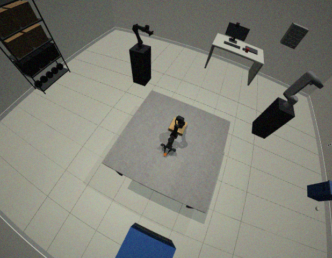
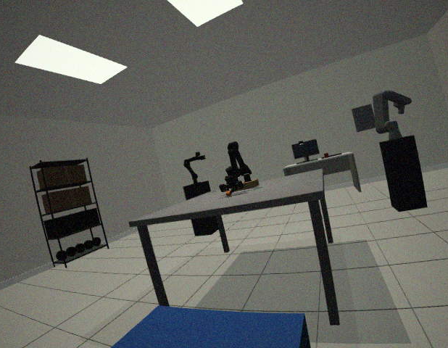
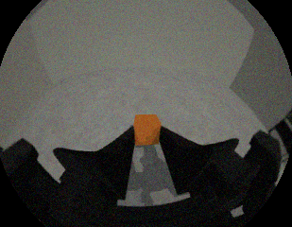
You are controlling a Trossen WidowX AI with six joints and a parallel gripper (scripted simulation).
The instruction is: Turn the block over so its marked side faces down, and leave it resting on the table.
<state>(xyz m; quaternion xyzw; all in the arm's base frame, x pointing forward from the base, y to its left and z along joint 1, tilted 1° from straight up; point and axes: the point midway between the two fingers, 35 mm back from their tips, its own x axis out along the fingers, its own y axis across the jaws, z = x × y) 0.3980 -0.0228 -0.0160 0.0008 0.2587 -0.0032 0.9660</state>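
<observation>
Now: the orange block 10 mm below my gripper tip.
</observation>
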